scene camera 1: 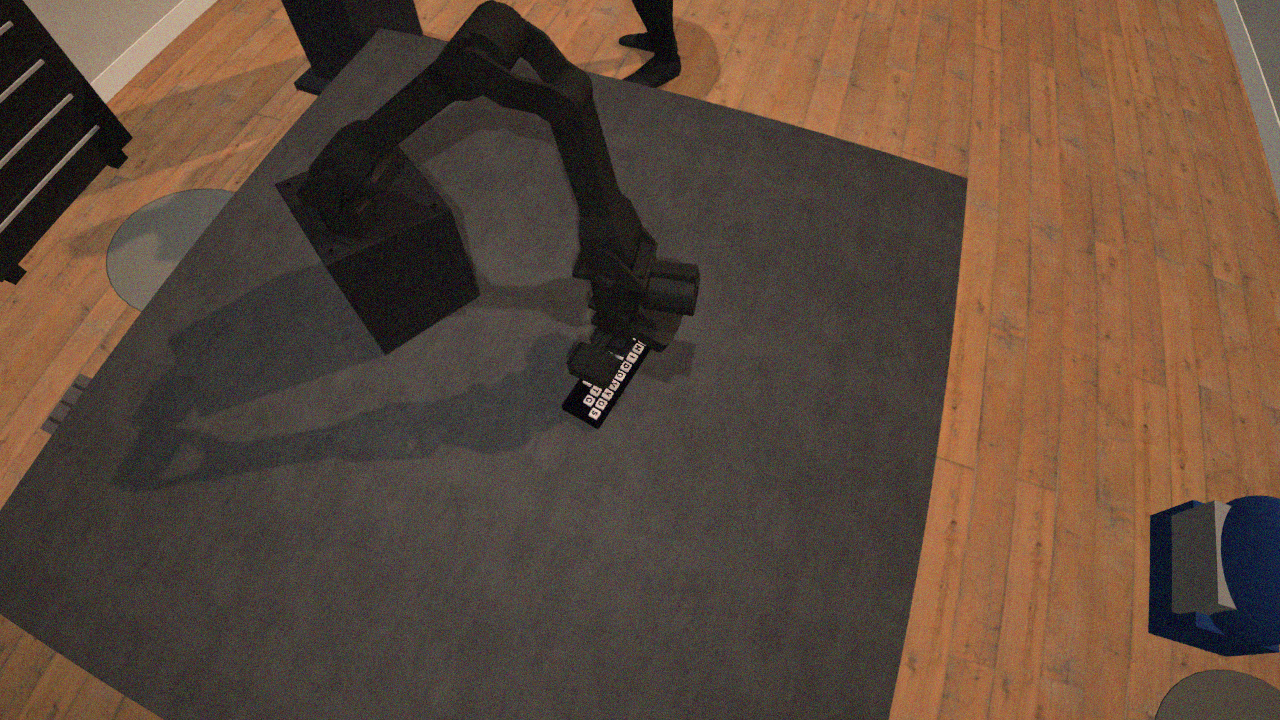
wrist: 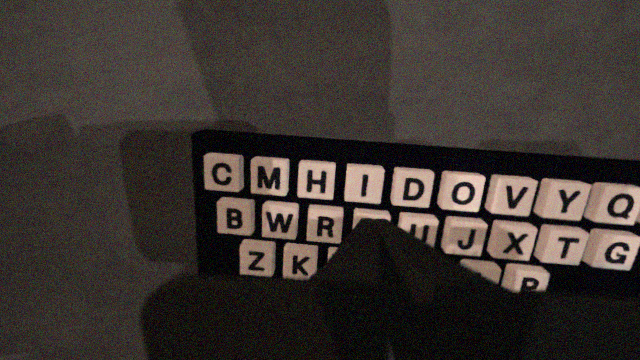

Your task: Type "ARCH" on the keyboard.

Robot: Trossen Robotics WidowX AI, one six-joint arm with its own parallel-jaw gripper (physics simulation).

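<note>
The black keyboard lies flat on the dark mat, with white letter keys in three rows. My gripper is shut and empty, pointing down over the keyboard. In the wrist view its tips cover most of the key between the R key and the U key; that key's letter is hidden. Whether the tips touch it cannot be told. The C key and H key show in the top row. Several bottom-row keys are partly or fully hidden behind the fingers.
The arm's black base block stands on the dark mat, left of the keyboard. A person's legs stand beyond the mat's far edge. A black drawer unit is at the upper left, a blue object at the right.
</note>
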